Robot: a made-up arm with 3 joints. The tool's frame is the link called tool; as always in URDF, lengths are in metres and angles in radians. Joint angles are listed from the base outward.
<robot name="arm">
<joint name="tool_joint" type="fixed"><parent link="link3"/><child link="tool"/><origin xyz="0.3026 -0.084 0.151" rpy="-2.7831 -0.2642 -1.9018"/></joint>
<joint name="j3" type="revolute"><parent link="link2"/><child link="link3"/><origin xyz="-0.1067 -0.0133 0.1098" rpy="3.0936 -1.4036 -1.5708"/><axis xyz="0 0 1"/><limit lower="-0.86" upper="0.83"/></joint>
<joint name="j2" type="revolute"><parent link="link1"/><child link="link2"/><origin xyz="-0.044 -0.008 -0.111" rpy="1.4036 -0.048 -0.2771"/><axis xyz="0 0 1"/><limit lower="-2.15" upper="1.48"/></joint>
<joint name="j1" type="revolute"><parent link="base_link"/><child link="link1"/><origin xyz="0.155 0.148 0.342" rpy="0 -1.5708 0"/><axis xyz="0 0 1"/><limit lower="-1.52" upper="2.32"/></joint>
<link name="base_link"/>
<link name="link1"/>
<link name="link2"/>
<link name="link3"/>
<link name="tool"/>
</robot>
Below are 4 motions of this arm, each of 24 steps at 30 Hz.
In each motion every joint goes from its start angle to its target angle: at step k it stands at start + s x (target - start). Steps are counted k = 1, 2, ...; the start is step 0. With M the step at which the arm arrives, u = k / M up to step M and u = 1 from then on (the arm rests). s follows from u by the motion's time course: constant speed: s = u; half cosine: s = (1 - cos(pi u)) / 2; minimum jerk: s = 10 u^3 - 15 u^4 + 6 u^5.
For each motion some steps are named. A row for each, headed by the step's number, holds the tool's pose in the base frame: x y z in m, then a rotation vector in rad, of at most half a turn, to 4 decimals.
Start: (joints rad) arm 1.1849 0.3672 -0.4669
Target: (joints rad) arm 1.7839 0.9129 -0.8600
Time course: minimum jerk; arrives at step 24
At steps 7, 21, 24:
7: 0.3452 0.0949 0.7099 -1.4184 -1.0413 1.4628
21: 0.2074 0.3479 0.5885 2.1157 0.9476 -2.0289
24: 0.2046 0.3505 0.5843 2.1050 0.9361 -2.0186

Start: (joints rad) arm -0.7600 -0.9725 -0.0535
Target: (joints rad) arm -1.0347 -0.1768 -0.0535
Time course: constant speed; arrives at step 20
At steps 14, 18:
14: 0.3974 0.1324 -0.1023 1.2643 -0.9880 -0.1509
18: 0.4091 0.1252 -0.0955 1.2242 -1.1251 -0.2527

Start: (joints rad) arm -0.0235 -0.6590 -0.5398
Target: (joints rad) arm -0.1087 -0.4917 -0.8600
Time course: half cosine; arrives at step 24
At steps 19, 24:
19: 0.4771 -0.1211 0.2542 -0.0115 -0.7298 0.8578
24: 0.4783 -0.1153 0.2637 -0.0391 -0.7412 0.8747

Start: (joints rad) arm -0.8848 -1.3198 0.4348
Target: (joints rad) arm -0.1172 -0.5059 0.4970
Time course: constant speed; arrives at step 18
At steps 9, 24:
9: 0.2050 0.0842 -0.1655 1.2989 -0.3717 -0.3046
24: 0.3069 -0.1213 -0.0964 0.8845 -0.8254 -0.2037

